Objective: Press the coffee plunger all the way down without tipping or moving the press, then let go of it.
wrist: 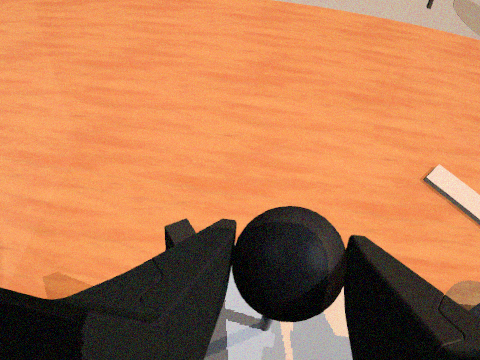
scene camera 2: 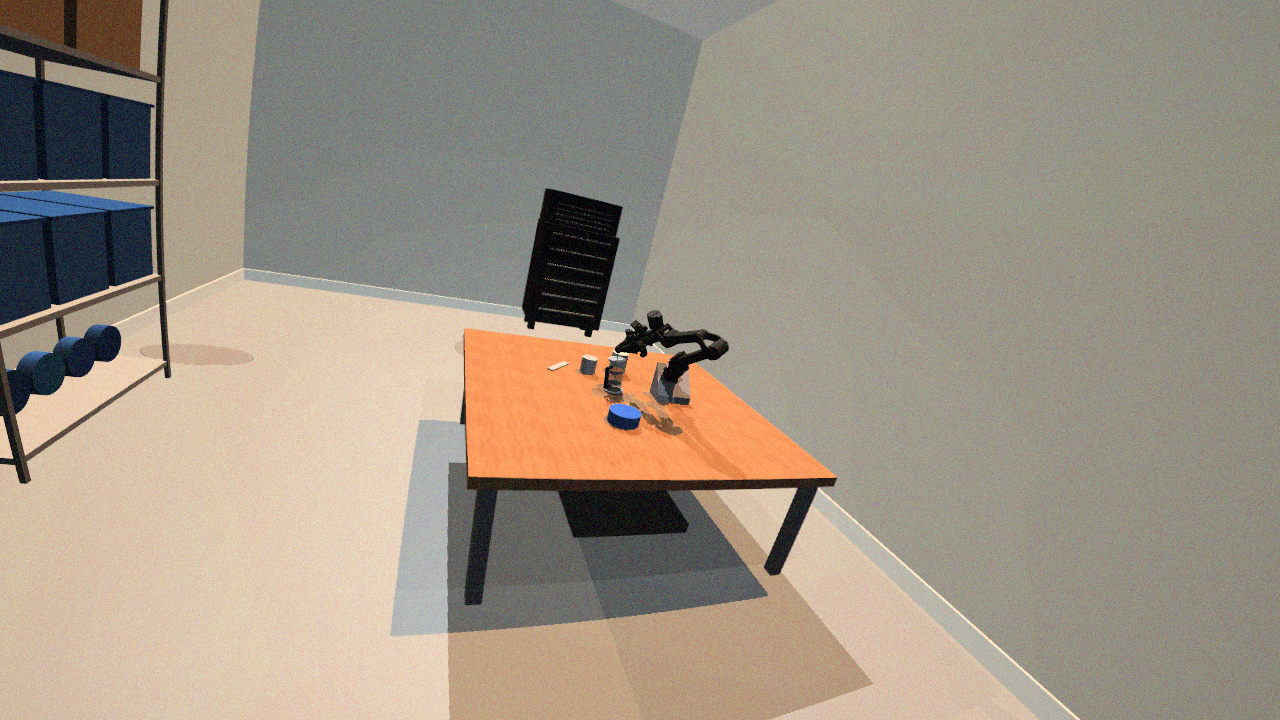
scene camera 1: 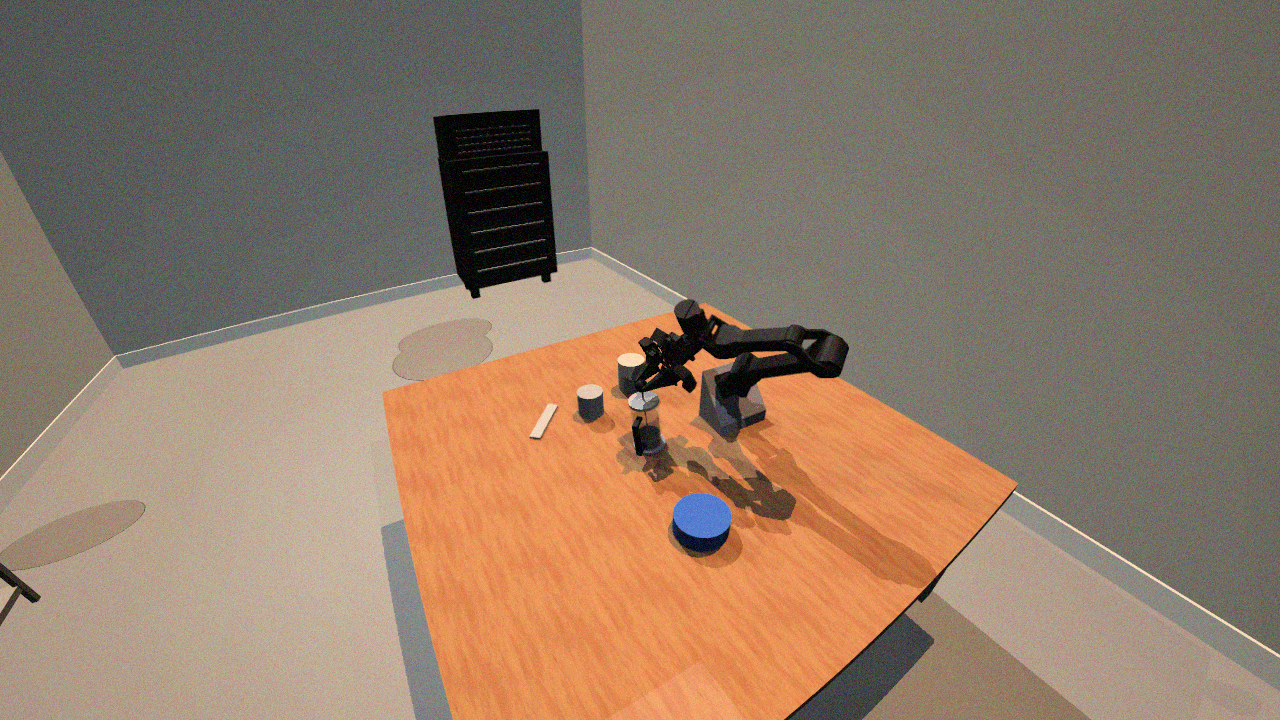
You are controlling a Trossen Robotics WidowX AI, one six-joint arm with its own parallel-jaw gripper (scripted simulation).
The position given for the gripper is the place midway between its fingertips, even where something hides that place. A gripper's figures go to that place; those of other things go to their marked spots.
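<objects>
The marked spots on a coffee press point(scene camera 2: 614, 373) and a blue round container point(scene camera 2: 622, 416) are 0.31 m apart. The blue round container is 1.64 m from the lens. The coffee press is 1.90 m from the lens, and the gripper point(scene camera 2: 616, 349) is 1.90 m from the lens.
</objects>
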